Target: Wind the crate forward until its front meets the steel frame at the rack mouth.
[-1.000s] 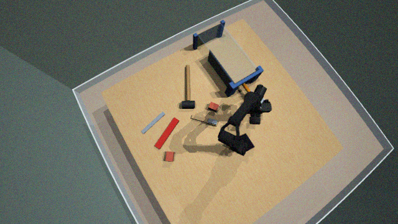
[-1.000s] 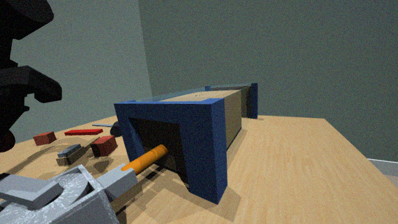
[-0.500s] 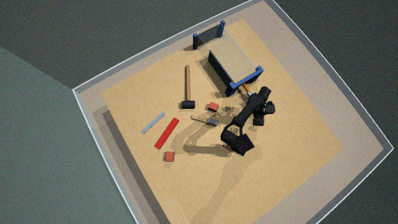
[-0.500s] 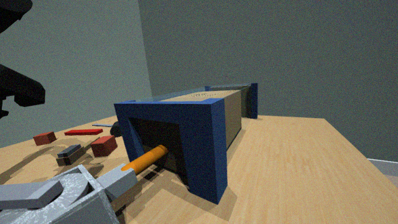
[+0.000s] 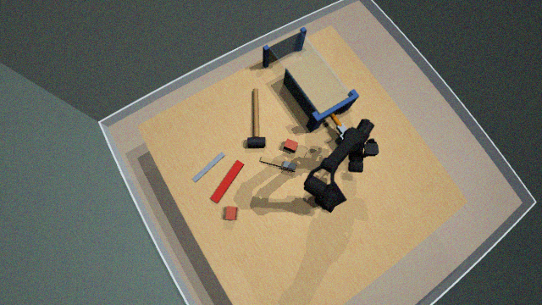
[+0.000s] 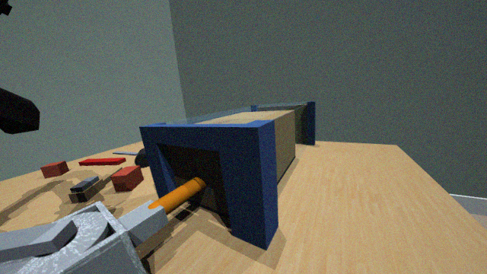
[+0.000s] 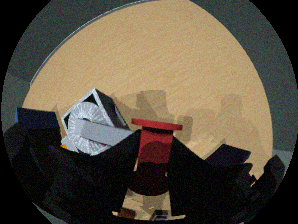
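Right now the grey winch is 100 mm below my gripper tip, 80 mm ahead of it and 60 mm to the right of it. Also, from my gripper tip: red grip: 10 mm to the left, 10 mm ahead; then brush-like tool: 320 mm to the left, 150 mm ahead, 110 mm below; then blue frame: 250 mm ahead, 40 mm to the right, 30 mm below.
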